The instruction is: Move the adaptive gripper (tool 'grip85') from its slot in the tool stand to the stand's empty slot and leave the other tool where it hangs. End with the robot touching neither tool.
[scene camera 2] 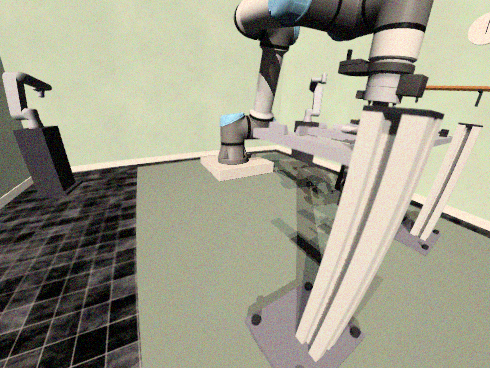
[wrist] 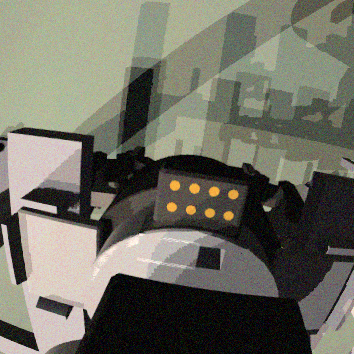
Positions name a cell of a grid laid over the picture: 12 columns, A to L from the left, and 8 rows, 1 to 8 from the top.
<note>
In view: an adaptive gripper (wrist: G5) and a tool stand (scene camera 2: J4).
</note>
